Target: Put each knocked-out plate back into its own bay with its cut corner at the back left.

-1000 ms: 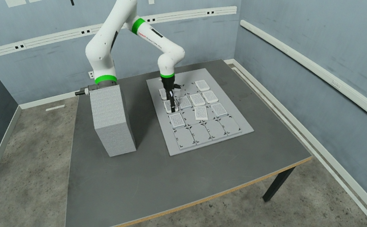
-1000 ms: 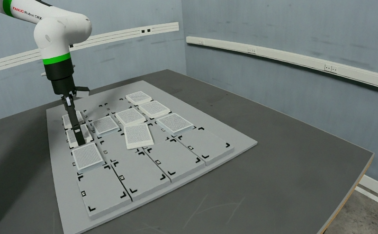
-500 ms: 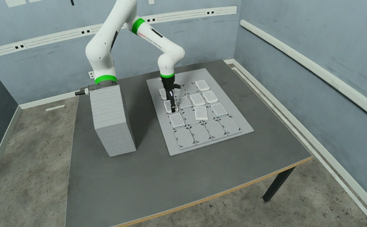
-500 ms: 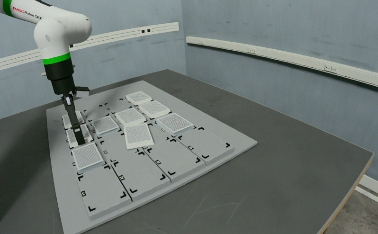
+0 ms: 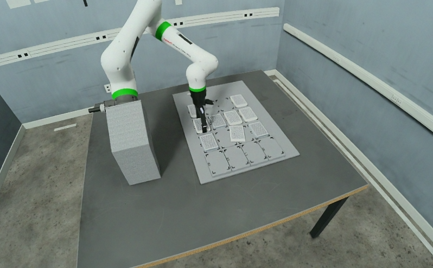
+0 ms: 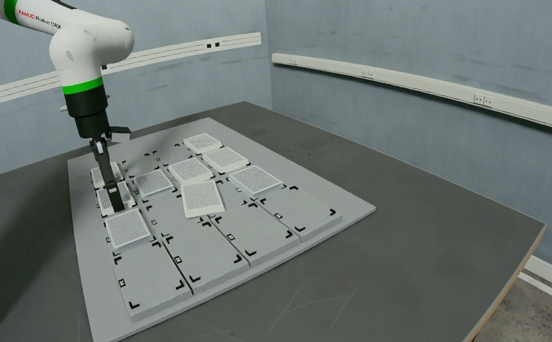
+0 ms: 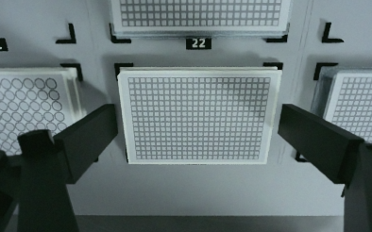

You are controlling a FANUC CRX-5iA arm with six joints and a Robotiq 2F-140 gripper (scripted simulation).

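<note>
Now: the label 22 60 mm ahead of my hand and 20 mm below it. Also, from my hand: bay label 270 mm ahead, 170 mm to the right, 20 mm below; then 384-well plate 160 mm to the right, 10 mm below.
</note>
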